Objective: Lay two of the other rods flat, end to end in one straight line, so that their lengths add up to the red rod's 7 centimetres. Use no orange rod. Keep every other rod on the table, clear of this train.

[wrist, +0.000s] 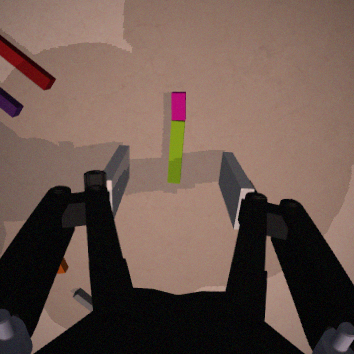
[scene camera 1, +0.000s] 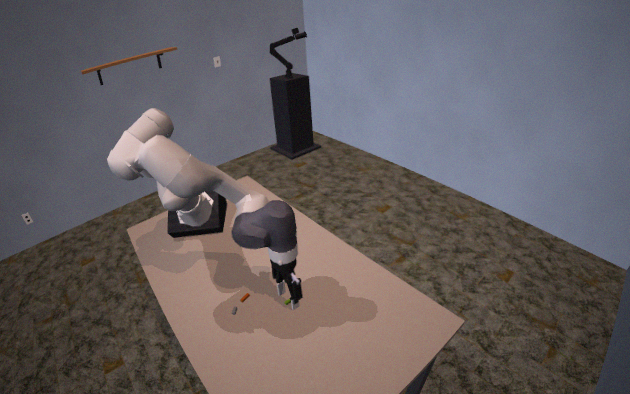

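A magenta rod (wrist: 178, 106) and a longer lime-green rod (wrist: 176, 145) (scene camera 1: 287, 302) lie flat, end to end, in the wrist view. Their facing ends appear to touch; the green one slants very slightly from the magenta one's line. My gripper (wrist: 174, 164) (scene camera 1: 287, 298) is open, with its fingers apart on either side of the green rod's near part and nothing gripped. The red rod (wrist: 26, 63) lies at the upper left of the wrist view, apart from the pair. In the scene view the magenta and red rods do not show.
A purple rod (wrist: 10, 103) lies near the red rod. An orange rod (scene camera 1: 245, 297) (wrist: 63, 266) and a grey rod (scene camera 1: 234, 310) (wrist: 83, 298) lie apart from the pair, partly hidden by the gripper in the wrist view. The table (scene camera 1: 350, 345) carries the arm's black base (scene camera 1: 196, 229).
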